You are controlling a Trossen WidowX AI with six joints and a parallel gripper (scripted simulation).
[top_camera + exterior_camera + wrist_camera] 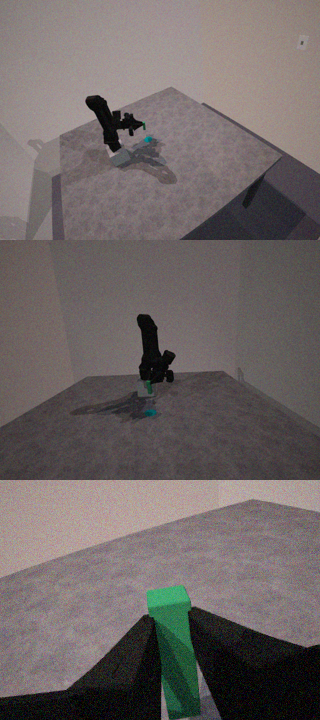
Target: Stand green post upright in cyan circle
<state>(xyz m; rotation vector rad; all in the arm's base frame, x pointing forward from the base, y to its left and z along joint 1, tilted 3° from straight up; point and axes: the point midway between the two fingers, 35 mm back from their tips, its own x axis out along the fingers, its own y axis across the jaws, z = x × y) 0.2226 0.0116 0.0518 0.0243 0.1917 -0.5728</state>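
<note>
The cyan circle is 16 cm below my gripper tip. Also, from my gripper tip: green post 2 cm below.
</note>
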